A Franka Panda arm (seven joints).
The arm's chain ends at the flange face. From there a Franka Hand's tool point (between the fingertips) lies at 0.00 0.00 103.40 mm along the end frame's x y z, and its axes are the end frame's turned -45 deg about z.
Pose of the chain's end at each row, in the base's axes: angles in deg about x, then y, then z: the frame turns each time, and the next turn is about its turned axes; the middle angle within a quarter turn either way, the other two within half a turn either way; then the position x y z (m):
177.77 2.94 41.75 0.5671 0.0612 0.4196
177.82 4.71 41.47 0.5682 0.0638 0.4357
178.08 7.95 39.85 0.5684 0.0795 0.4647
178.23 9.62 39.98 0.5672 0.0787 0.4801
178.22 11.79 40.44 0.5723 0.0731 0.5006
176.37 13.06 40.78 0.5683 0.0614 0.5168
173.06 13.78 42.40 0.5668 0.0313 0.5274
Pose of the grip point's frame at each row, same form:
177.77 2.94 -3.25 0.5724 0.0572 0.3164
177.82 4.71 -3.53 0.5767 0.0599 0.3327
178.08 7.95 -5.15 0.5827 0.0761 0.3624
178.23 9.62 -5.02 0.5845 0.0756 0.3782
178.22 11.79 -4.56 0.5934 0.0700 0.3994
176.37 13.06 -4.22 0.5917 0.0550 0.4163
173.06 13.78 -2.60 0.5914 0.0192 0.4277

